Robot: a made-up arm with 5 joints. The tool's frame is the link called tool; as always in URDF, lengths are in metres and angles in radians. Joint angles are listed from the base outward.
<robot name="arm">
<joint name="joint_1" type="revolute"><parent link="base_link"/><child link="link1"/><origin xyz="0.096 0 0.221" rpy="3.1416 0 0"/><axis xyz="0 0 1"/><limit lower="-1.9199" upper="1.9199"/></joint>
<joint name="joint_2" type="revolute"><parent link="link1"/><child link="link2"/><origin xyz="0.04 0.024 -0.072" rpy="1.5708 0 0"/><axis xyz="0 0 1"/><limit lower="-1.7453" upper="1.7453"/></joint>
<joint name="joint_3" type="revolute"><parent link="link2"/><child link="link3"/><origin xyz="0.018 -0.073 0"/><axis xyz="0 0 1"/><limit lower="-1.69" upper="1.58"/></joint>
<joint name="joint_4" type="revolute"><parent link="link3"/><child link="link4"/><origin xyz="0.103 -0.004 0"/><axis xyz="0 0 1"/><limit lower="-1.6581" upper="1.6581"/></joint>
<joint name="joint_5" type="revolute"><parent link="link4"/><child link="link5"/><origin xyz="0.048 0 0.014" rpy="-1.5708 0 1.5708"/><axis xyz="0 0 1"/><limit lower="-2.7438" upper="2.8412"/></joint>
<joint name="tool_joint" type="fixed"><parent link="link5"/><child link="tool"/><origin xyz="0 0 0" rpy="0 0 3.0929"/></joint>
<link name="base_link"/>
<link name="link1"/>
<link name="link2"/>
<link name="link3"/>
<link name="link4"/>
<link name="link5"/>
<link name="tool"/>
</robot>
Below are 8 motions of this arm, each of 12 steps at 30 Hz.
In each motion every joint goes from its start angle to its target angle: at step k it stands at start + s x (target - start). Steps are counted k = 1, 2, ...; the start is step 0. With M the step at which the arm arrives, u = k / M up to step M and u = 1 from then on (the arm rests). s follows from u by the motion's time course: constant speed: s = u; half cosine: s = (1 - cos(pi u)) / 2; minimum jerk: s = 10 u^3 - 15 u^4 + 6 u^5.
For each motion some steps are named. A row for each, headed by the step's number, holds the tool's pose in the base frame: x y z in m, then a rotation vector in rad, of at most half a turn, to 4 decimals.
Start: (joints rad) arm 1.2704 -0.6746 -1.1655 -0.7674 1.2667
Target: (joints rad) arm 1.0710 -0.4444 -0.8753 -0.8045 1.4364
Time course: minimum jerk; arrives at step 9
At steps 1, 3, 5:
1: 0.0676 0.0573 0.4844 1.9989 0.6775 -0.0288
3: 0.0707 0.0411 0.4922 2.0875 0.7143 0.0140
5: 0.0813 0.0084 0.5033 2.2642 0.7896 0.0797

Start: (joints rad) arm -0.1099 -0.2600 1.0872 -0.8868 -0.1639
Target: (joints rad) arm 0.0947 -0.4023 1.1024 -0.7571 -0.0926
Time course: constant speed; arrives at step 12
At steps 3, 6, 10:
3: 0.2551 -0.0007 0.3001 0.2062 -1.6177 -0.1045
6: 0.2544 -0.0088 0.3023 0.1503 -1.6237 -0.1301
10: 0.2528 -0.0195 0.3052 0.0755 -1.6290 -0.1643

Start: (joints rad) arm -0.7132 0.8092 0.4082 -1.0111 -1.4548
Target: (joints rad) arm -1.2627 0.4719 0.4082 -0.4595 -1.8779
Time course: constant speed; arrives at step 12
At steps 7, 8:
7: 0.2066 0.1662 0.2411 1.2433 -0.2247 -0.6209
8: 0.1992 0.1717 0.2435 1.2327 -0.1715 -0.6146

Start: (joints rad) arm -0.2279 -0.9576 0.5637 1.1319 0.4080
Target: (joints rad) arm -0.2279 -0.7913 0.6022 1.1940 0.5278
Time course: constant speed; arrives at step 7
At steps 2, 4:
2: 0.2174 0.0179 0.3548 -0.0635 -0.7657 0.5911
4: 0.2195 0.0184 0.3488 -0.0690 -0.6888 0.6298

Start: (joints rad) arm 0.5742 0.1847 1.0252 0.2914 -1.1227
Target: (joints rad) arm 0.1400 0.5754 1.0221 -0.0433 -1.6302
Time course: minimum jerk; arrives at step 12
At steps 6, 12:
6: 0.1927 -0.0467 0.2053 0.0251 -0.0424 -1.7819
12: 0.1905 -0.0234 0.1934 0.0133 -0.0137 -1.8188

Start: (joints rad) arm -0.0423 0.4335 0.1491 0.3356 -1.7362
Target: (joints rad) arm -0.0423 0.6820 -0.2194 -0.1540 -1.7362
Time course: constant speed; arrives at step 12
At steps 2, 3, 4, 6, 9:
2: 0.3077 -0.0010 0.2632 0.6762 -0.5218 -1.6502
3: 0.3112 -0.0009 0.2647 0.7212 -0.5565 -1.6372
4: 0.3144 -0.0008 0.2664 0.7661 -0.5911 -1.6234
6: 0.3206 -0.0005 0.2698 0.8555 -0.6601 -1.5932
9: 0.3289 -0.0002 0.2754 0.9885 -0.7627 -1.5412

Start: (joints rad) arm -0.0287 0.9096 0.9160 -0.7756 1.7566
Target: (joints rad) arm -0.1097 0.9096 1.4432 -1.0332 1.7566
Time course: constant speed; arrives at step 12
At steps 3, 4, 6, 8, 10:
3: 0.1909 -0.0054 0.1836 -0.3809 -0.3487 1.7232
4: 0.1858 -0.0050 0.1847 -0.3613 -0.3331 1.7331
6: 0.1757 -0.0045 0.1877 -0.3224 -0.3012 1.7524
8: 0.1659 -0.0042 0.1915 -0.2838 -0.2687 1.7711
10: 0.1565 -0.0042 0.1960 -0.2454 -0.2356 1.7893

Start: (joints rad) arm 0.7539 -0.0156 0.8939 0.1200 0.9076
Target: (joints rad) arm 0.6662 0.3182 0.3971 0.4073 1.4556
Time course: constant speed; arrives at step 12
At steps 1, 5, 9, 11, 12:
1: 0.2025 -0.1122 0.2494 -0.4135 -0.3816 0.1538
5: 0.2135 -0.1158 0.2497 -0.4109 -0.3246 0.3614
9: 0.2243 -0.1184 0.2495 -0.4033 -0.2711 0.5705
11: 0.2296 -0.1194 0.2491 -0.3978 -0.2458 0.6754
12: 0.2322 -0.1198 0.2489 -0.3946 -0.2335 0.7280

